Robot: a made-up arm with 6 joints.
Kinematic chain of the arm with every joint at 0, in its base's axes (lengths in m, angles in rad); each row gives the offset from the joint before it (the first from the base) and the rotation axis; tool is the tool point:
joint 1: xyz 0 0 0.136 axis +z
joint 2: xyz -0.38 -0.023 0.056 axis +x
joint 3: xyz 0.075 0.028 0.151 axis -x
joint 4: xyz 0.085 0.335 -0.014 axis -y
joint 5: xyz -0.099 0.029 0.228 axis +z
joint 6: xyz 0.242 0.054 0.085 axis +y
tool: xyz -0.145 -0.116 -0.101
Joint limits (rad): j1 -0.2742..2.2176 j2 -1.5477..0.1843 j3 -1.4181..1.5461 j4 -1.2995..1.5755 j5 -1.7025..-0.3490 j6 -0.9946..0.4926
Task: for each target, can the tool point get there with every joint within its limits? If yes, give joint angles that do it. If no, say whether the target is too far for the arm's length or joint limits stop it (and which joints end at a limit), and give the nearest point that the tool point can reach.
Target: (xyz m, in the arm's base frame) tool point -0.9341 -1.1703 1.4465
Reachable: no: too far | nearest point -0.3484 -0.4365 0.6519 | short by 1.230 m
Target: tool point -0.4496 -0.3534 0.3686
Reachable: yes | joints 1.4750 -0.6431 -0.2253 0.2379 -1.1121 0.2250
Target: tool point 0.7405 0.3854 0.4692
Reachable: no: joint limits stop it (at a limit: joint 1, joint 2, joint 3, joint 5, joint 6) | nearest point 0.3955 0.0653 0.6415 | short by 0.501 m
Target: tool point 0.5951 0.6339 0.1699
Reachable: no: joint limits stop it (at a limit: joint 1, joint 4, joint 5, joint 6) | nearest point 0.1545 0.4882 0.1771 | short by 0.464 m
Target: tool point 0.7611 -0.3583 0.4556
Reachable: no: joint limits stop it (at a limit: joint 1, joint 3, joint 4, joint 5, joint 6) | nearest point 0.4685 -0.2875 0.3191 | short by 0.331 m
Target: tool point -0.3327 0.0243 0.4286
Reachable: yes | joints 0.9450 -0.5408 -0.4632 -0.5421 -0.8789 -0.5305
